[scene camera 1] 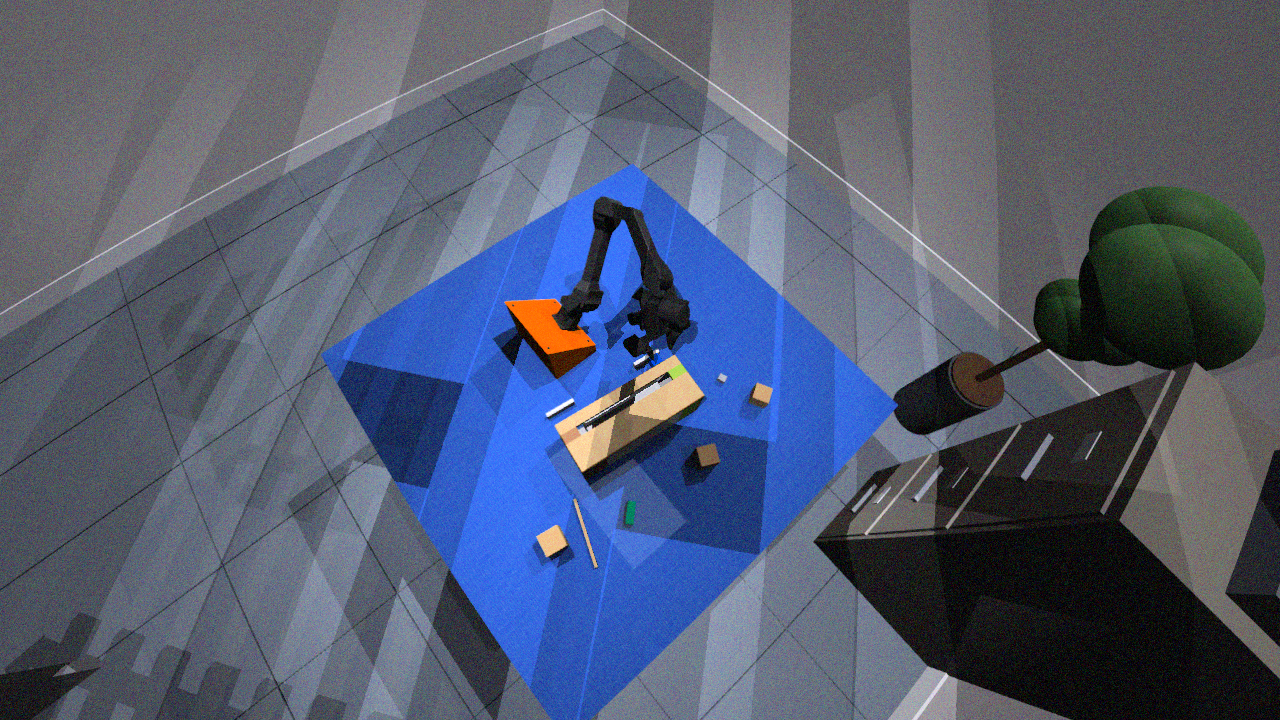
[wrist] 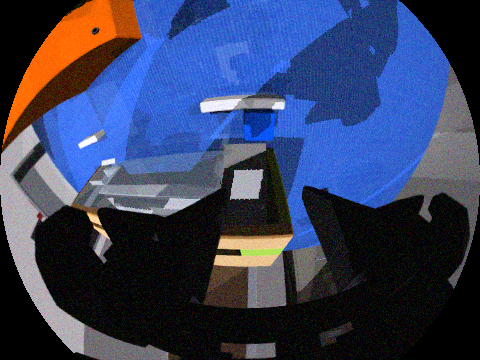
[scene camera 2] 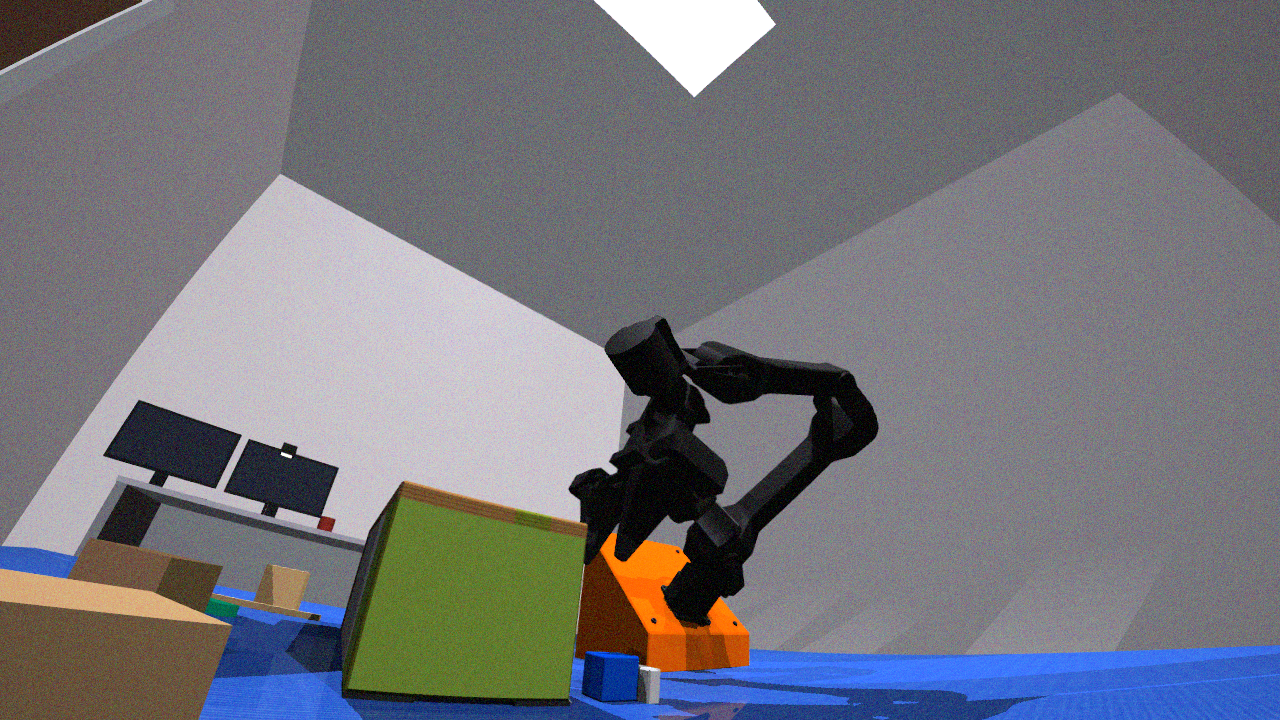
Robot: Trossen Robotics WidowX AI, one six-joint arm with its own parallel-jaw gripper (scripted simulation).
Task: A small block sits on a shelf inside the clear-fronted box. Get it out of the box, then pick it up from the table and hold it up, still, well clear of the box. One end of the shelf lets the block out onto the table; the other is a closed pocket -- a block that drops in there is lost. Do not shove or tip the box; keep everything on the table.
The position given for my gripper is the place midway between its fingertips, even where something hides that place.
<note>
In view: my gripper (scene camera 2: 600,561), a blue block (wrist: 258,123), a tan box (scene camera 1: 616,424) and a thin stick (scene camera 2: 244,603).
The tan box also shows in the wrist view (wrist: 257,227). My gripper also shows in scene camera 1 (scene camera 1: 661,354) and in the wrist view (wrist: 265,193).
</note>
